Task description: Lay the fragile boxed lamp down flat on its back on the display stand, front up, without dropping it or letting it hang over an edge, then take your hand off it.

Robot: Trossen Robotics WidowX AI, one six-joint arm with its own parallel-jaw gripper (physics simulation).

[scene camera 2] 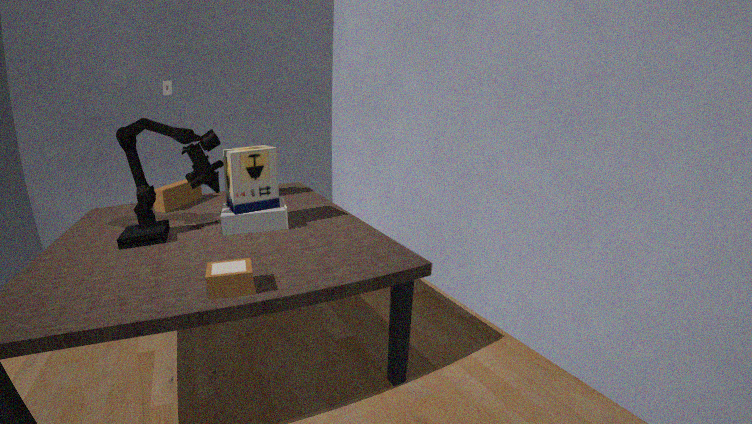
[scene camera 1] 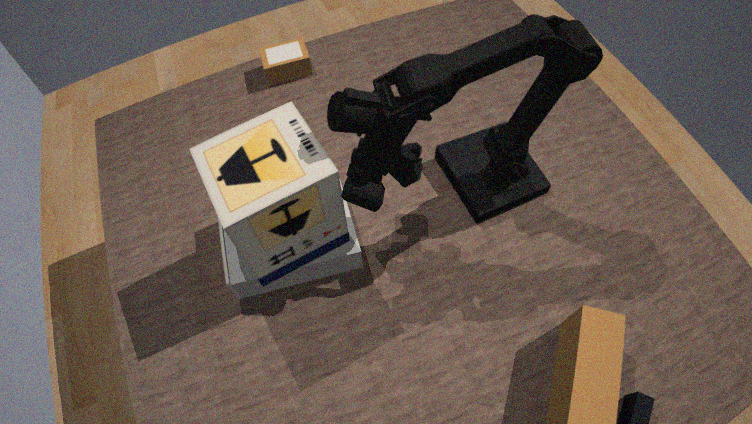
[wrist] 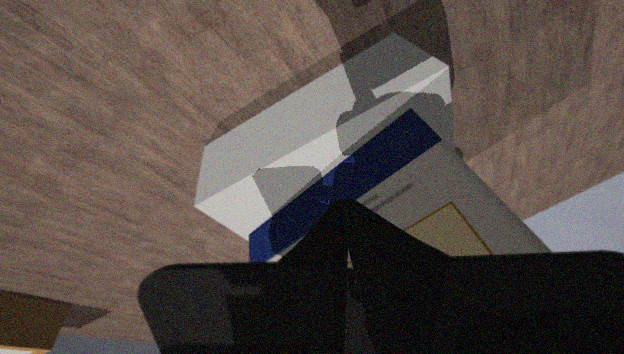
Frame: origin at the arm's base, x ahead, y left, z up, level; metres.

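Seen in the pictures: gripper, fingertip midpoint: (scene camera 2: pixel 218 192) (wrist: pixel 344 209); arm's base at its link origin: (scene camera 2: pixel 147 226) (scene camera 1: pixel 499 178).
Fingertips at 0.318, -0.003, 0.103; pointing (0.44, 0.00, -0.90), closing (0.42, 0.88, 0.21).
Offsets run from my fingertips to a thing's top centre, as dx, dy, dz. "*": to the spot under its first point.
The boxed lamp (scene camera 1: pixel 321 202) (scene camera 2: pixel 239 181) (wrist: pixel 440 180), a white carton with yellow lamp pictures and a dark blue band at its foot, stands upright on the display stand. It is turned a little against the stand. The white display stand (scene camera 1: pixel 308 280) (scene camera 2: pixel 255 222) (wrist: pixel 270 135) is low, with a thin raised rim at one side; strips of its top show beside the box's foot. My gripper (scene camera 1: pixel 372 204) (scene camera 2: pixel 216 188) (wrist: pixel 344 209) is shut and empty, pointing down close beside the box on the arm-base side. Whether its tips touch the box is unclear.
A small orange block with a white top {+0.039, -0.523, -0.079} (scene camera 1: pixel 284 52) (scene camera 2: pixel 229 267) sits near one table edge. A long orange block {-0.258, +0.470, -0.029} (scene camera 1: pixel 597 363) (scene camera 2: pixel 180 196) stands on the opposite side of the stand, with a small black object {* -0.350, +0.522, -0.089} (scene camera 1: pixel 637 408) beside it. The arm's base (scene camera 1: pixel 492 171) (scene camera 2: pixel 143 234) is beside the stand.
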